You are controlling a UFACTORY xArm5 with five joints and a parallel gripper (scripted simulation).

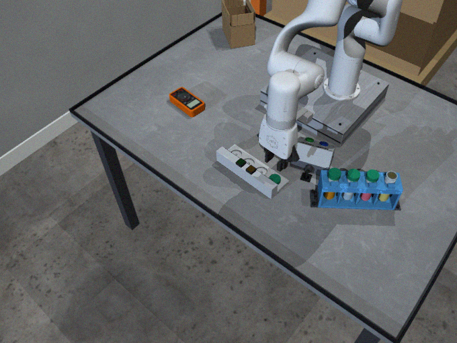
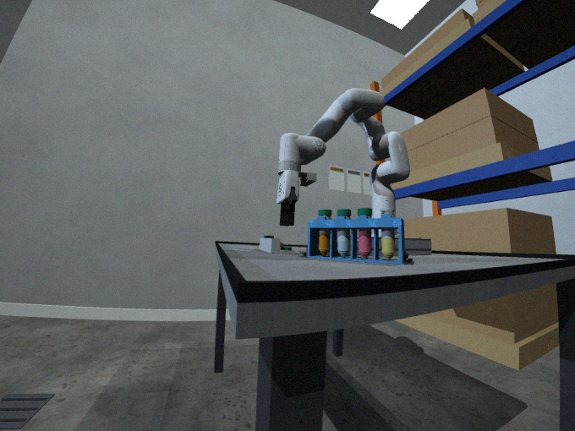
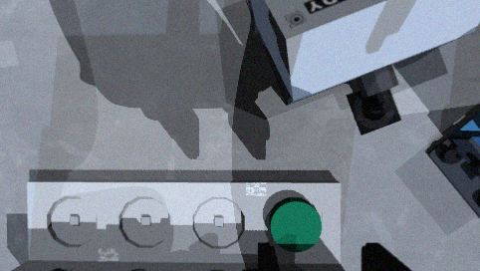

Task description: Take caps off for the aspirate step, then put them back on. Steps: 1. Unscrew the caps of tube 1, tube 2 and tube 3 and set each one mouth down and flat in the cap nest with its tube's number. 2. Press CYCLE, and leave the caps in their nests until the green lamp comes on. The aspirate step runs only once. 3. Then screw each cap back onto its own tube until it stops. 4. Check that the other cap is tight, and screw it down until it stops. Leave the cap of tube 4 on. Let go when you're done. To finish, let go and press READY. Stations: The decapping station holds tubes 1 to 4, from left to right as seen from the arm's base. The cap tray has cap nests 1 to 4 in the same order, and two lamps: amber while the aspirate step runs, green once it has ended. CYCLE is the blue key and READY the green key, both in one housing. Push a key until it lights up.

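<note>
Right now the threaded neck is 8 cm behind my hand, 20 cm to the left of it and 1 cm above it. From my hand the other things lie so: green key: 16 cm behind, 1 cm to the left, 4 cm below; blue key: 17 cm behind, 6 cm to the left, 4 cm below; key housing: 15 cm behind, 4 cm to the left, 5 cm below.
</note>
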